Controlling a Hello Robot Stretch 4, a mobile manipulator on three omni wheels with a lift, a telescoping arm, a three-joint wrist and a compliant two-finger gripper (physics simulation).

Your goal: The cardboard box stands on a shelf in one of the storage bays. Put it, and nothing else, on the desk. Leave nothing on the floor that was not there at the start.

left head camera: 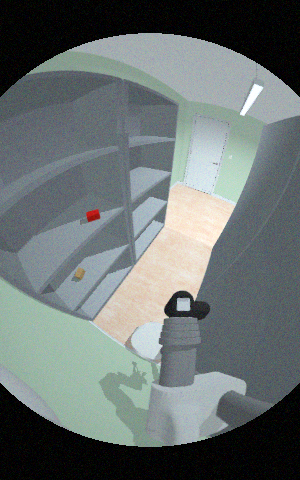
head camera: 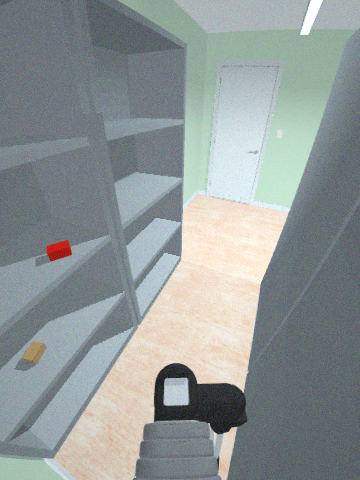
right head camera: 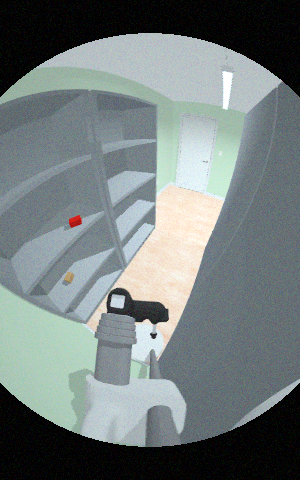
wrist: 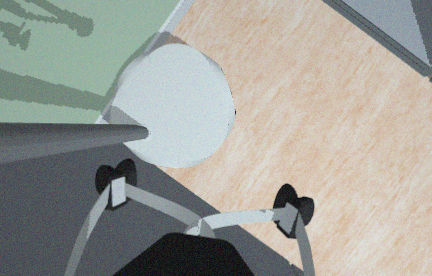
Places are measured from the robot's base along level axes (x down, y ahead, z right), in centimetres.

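Where they show: gripper, between the fingertips: (wrist: 206, 188); robot's base, origin of its link: (left head camera: 151, 339) (right head camera: 142, 341) (wrist: 179, 110).
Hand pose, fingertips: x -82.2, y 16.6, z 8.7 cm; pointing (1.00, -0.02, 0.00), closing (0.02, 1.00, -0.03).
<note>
Things, the pixels of their centre, and the offset from my fingertips. Level surfaces: height alone.
- cardboard box, middle of its body: (head camera: 34, 352) (left head camera: 79, 273) (right head camera: 68, 276) dx +29.2, dy +31.2, dz -80.0 cm
- red box, middle of its body: (head camera: 59, 250) (left head camera: 92, 214) (right head camera: 74, 220) dx -16.3, dy +57.5, dz -60.6 cm
- wooden floor, height of its surface: dx +85.0 cm
The cardboard box (head camera: 34, 353) (left head camera: 80, 274) (right head camera: 69, 277) is a small tan block. It lies on a low shelf in the near bay of the grey shelf unit (head camera: 119, 240) (left head camera: 128, 200) (right head camera: 106, 200), one level below a red box (head camera: 59, 250) (left head camera: 93, 215) (right head camera: 75, 221). My gripper (wrist: 206, 188) is open, its two fingertips wide apart with nothing between them. It points down over the floor and the edge of a grey panel, away from the cardboard box. The cardboard box does not show in the wrist view. The desk does not show in these views.
A tall grey panel (head camera: 310, 300) (left head camera: 250, 300) (right head camera: 240, 280) (wrist: 45, 210) stands close on the right, across a narrow aisle of wooden floor (head camera: 210, 300) (wrist: 310, 125). A white door (head camera: 242, 132) is at the far end. A round white base (wrist: 175, 100) is below the arm, near the green wall.
</note>
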